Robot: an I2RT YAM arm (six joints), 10 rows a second.
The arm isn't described. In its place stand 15 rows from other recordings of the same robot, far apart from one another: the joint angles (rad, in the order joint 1, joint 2, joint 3, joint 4, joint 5, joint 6), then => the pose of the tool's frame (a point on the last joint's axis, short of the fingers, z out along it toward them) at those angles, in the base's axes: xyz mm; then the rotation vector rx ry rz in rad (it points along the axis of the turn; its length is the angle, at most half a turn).
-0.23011, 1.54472, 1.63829, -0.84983, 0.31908, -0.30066 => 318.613 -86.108 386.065 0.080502 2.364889 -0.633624
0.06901, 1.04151, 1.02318, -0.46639, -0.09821, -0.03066 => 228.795 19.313 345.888 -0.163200 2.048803 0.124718
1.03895, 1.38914, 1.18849, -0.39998, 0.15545, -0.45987 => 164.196 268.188 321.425 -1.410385 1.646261 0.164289
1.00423, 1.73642, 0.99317, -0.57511, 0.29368, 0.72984 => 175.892 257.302 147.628 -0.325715 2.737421 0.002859
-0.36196, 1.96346, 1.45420, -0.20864, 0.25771, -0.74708 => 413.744 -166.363 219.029 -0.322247 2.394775 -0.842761
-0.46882, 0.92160, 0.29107, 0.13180, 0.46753, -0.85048 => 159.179 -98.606 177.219 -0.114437 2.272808 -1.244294
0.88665, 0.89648, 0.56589, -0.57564, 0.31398, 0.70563 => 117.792 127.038 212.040 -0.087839 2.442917 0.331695
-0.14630, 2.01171, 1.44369, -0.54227, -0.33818, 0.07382 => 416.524 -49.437 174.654 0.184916 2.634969 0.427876
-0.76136, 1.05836, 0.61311, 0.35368, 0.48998, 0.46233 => 163.974 -179.418 282.585 1.254284 1.133102 -0.631390
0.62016, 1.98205, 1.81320, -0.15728, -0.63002, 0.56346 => 373.937 292.821 340.540 -0.532181 2.016666 1.362101
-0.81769, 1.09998, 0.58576, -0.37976, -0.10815, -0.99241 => 147.509 -151.738 195.236 -0.273147 2.557290 -0.625766
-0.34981, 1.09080, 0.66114, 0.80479, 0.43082, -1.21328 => 224.847 -97.853 339.122 -0.169219 1.393568 -1.590041
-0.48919, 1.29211, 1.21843, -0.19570, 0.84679, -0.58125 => 243.620 -159.904 383.148 0.568985 1.945867 -1.487939
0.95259, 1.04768, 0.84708, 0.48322, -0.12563, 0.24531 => 138.438 202.350 382.660 -0.581284 1.243728 1.098193
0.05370, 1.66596, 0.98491, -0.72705, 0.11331, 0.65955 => 290.718 11.596 160.741 0.892716 2.810578 -0.072793
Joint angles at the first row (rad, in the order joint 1, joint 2, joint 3, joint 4, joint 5, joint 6):
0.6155, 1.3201, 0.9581, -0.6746, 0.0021, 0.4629
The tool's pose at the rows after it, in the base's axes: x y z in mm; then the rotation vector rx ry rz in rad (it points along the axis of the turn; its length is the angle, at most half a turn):
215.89 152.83 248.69 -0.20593 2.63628 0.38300
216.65 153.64 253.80 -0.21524 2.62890 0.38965
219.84 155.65 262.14 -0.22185 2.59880 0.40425
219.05 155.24 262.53 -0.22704 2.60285 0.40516
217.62 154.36 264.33 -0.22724 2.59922 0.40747
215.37 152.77 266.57 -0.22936 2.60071 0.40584
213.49 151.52 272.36 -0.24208 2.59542 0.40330
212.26 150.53 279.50 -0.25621 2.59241 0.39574
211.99 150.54 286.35 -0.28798 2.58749 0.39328
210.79 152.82 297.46 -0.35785 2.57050 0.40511
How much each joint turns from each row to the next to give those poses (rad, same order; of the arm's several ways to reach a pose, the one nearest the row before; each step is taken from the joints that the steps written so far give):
0.0004, 0.0080, 0.0202, 0.0030, -0.0031, -0.0027
0.0004, -0.0004, 0.0183, -0.0110, -0.0034, -0.0061
-0.0008, 0.0019, 0.0275, 0.0045, 0.0000, -0.0076
0.0000, -0.0023, 0.0007, -0.0068, -0.0034, -0.0027
0.0004, -0.0083, 0.0000, -0.0046, 0.0000, 0.0001
0.0000, -0.0107, 0.0016, -0.0141, 0.0000, -0.0016
0.0004, -0.0107, 0.0145, -0.0222, 0.0007, -0.0099
0.0000, -0.0061, 0.0240, -0.0305, 0.0027, -0.0118
0.0000, -0.0004, 0.0267, -0.0263, -0.0046, -0.0233
0.0076, 0.0004, 0.0420, -0.0317, -0.0160, -0.0424

